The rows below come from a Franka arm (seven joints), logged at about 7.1 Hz.
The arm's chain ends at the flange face. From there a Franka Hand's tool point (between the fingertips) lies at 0.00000 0.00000 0.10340 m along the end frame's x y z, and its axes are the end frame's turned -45 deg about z.
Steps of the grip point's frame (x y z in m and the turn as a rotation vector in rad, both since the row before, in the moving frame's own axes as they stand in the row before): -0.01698, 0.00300, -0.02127, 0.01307, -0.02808, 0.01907; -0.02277, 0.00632, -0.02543, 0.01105, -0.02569, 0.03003; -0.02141, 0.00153, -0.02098, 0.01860, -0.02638, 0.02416; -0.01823, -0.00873, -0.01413, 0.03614, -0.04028, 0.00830; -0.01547, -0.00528, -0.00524, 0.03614, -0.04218, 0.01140; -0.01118, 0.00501, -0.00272, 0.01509, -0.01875, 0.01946
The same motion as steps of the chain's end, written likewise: -0.00687, 0.01306, -0.02122, -0.01061, -0.02910, 0.01907; -0.00893, 0.01954, -0.02539, -0.01035, -0.02598, 0.03003; -0.01076, 0.01569, -0.02093, -0.00550, -0.03181, 0.02416; -0.01348, 0.00644, -0.01398, -0.00293, -0.05404, 0.00830; -0.00895, 0.00680, -0.00508, -0.00427, -0.05538, 0.01140; -0.00189, 0.01120, -0.00269, -0.00259, -0.02393, 0.01946
